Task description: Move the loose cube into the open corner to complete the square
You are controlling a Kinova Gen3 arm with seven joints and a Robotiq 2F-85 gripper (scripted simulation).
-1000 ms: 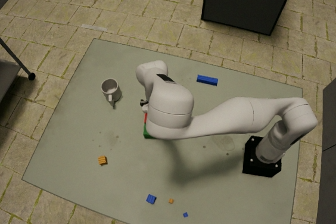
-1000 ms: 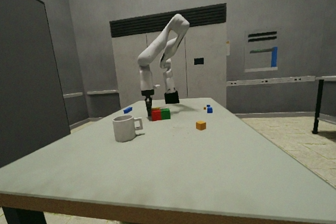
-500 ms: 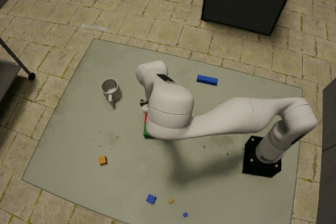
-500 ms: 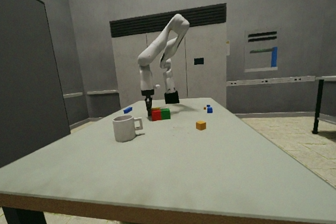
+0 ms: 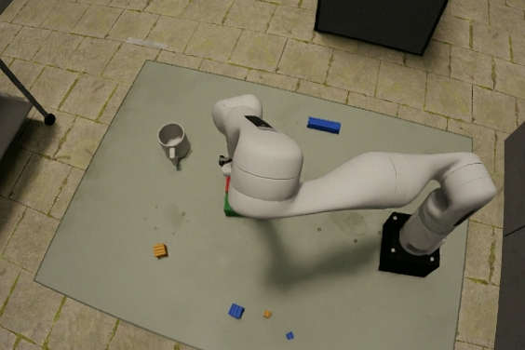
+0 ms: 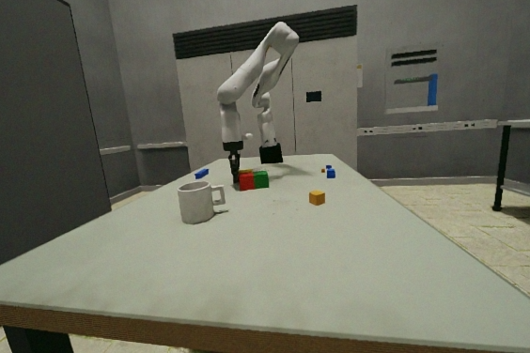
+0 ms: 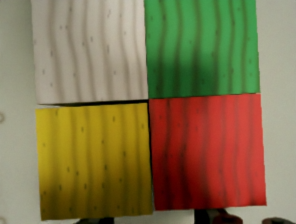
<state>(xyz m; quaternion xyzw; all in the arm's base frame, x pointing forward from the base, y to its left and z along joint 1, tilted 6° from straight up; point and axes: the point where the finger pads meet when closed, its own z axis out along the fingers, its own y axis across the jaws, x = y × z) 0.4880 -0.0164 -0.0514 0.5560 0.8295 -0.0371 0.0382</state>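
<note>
Now: the yellow cube 40 mm behind my hand, 20 mm to the left of it and 10 mm below it. Round my hand: green cube 10 mm behind, 90 mm to the left, 10 mm below; then white cube 60 mm behind, 70 mm to the left, 10 mm below; then red cube 10 mm ahead, 50 mm to the left, 10 mm below.
</note>
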